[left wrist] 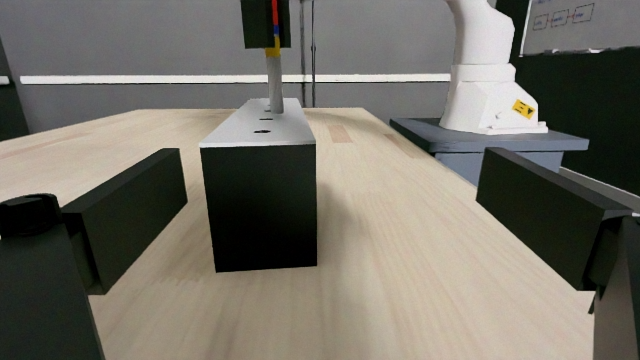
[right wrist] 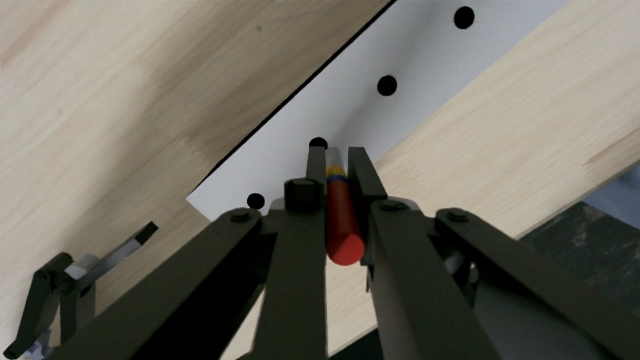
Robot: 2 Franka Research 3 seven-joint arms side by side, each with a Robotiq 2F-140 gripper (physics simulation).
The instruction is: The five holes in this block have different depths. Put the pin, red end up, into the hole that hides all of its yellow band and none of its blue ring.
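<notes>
The block (left wrist: 260,210) (right wrist: 350,107) has a white top and black sides. Several dark holes show in its top; their depths cannot be seen. My right gripper (left wrist: 268,48) (right wrist: 335,171) is shut on the pin (left wrist: 276,82) (right wrist: 345,220), nearly upright, red end up. The yellow band is at the fingertips, with the blue ring just above it. The pin's grey lower end is beside the second hole (right wrist: 318,142) from the block's near end; whether it touches the top is unclear. My left gripper (left wrist: 332,175) is open and empty before the block's near end.
The wooden table (left wrist: 400,250) (right wrist: 100,125) lies around the block. A white robot base (left wrist: 485,105) stands on a blue-grey pedestal (left wrist: 505,142) beyond the table's right edge. Part of the left arm's fingers shows at the lower left of the right wrist view.
</notes>
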